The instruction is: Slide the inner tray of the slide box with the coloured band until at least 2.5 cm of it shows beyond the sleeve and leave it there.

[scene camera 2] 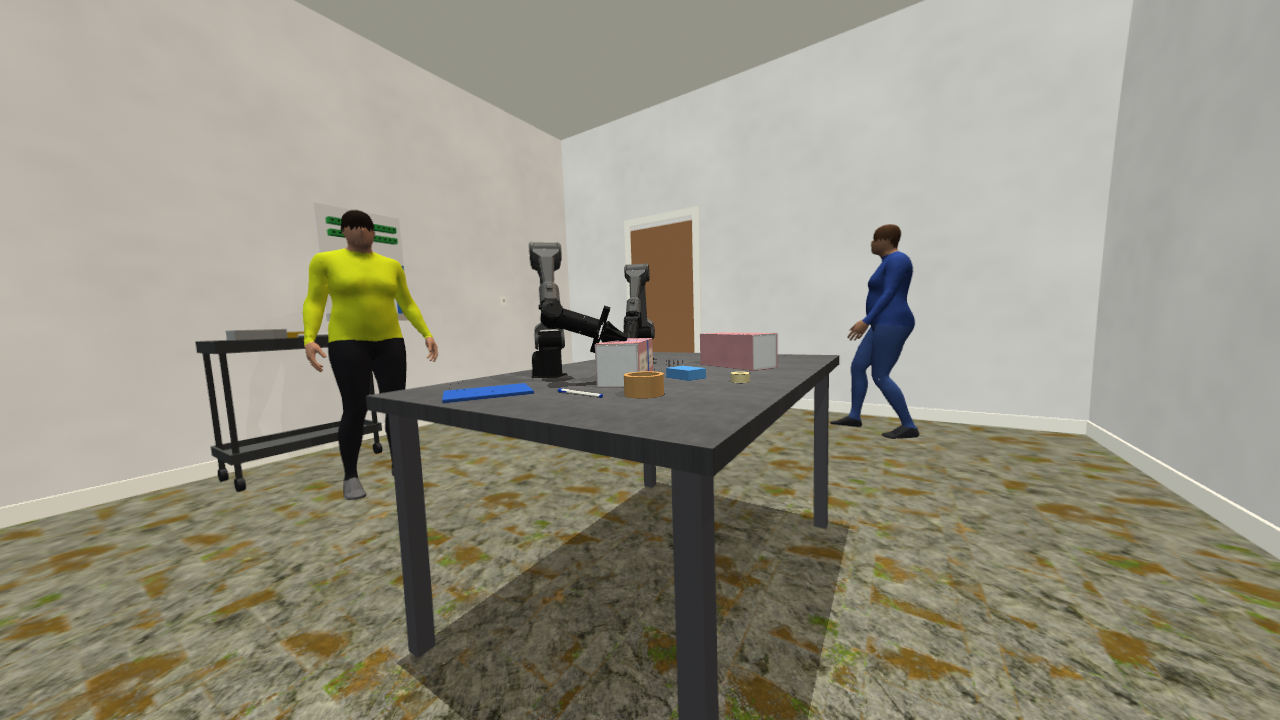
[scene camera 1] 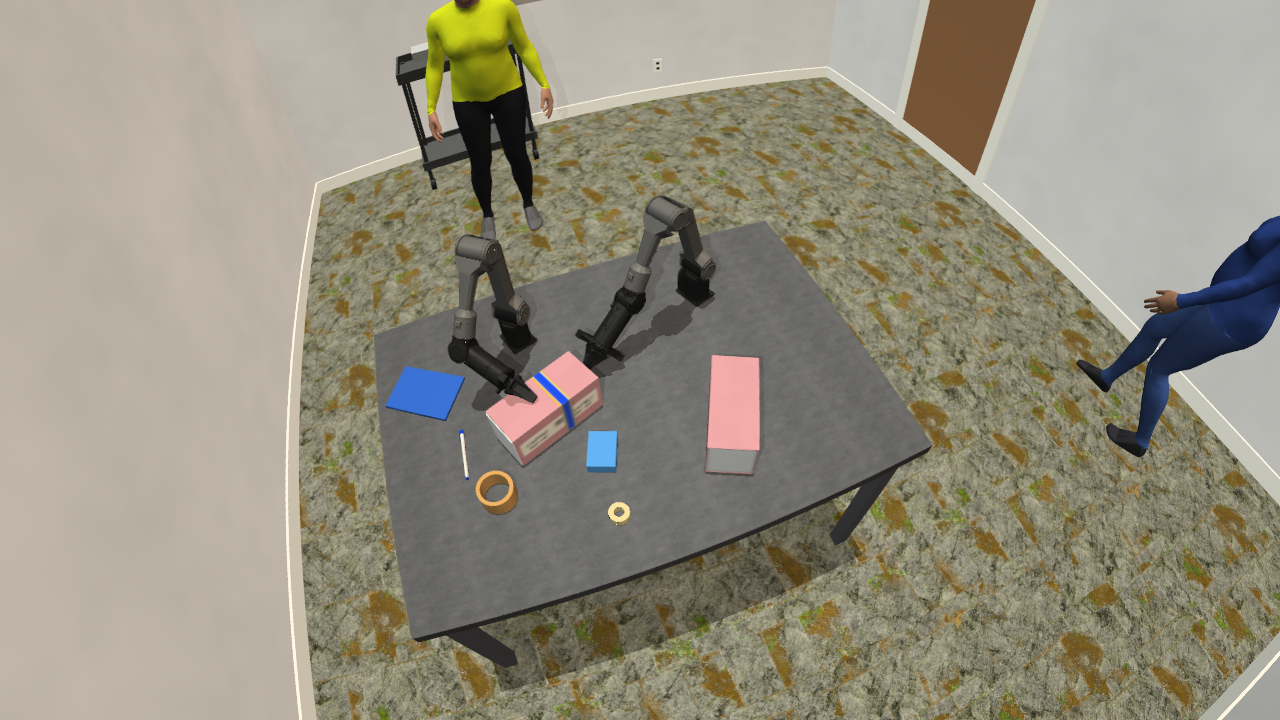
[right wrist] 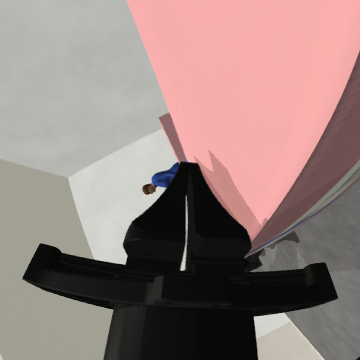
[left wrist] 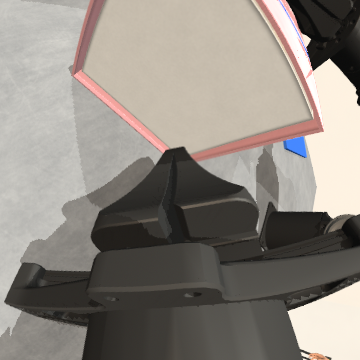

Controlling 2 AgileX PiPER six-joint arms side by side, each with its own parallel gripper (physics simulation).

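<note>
The slide box with the blue band point(scene camera 1: 572, 370) point(right wrist: 255, 90) lies at an angle left of the table's middle. Its inner tray point(scene camera 1: 504, 437) point(scene camera 2: 615, 364) point(left wrist: 195, 75) shows a pale end face at each end. In the left wrist view this face sits within the pink sleeve rim. My left gripper point(scene camera 1: 590, 361) point(left wrist: 176, 160) is shut and empty, its tips at a corner of that rim; whether they touch cannot be told. My right gripper point(scene camera 1: 534, 396) point(right wrist: 187, 172) is shut and empty, its tips at the sleeve's top. A plain pink box point(scene camera 1: 733, 402) point(scene camera 2: 726, 350) stands apart at the right.
On the table point(scene camera 1: 716, 501) lie a blue flat piece point(scene camera 1: 425, 393) point(scene camera 2: 487, 392), a white pen point(scene camera 1: 463, 454) point(scene camera 2: 580, 392), an orange ring point(scene camera 1: 501, 506) point(scene camera 2: 644, 386), a light blue block point(scene camera 1: 602, 449) point(scene camera 2: 685, 372) and a small yellow ring point(scene camera 1: 611, 513) point(scene camera 2: 739, 377).
</note>
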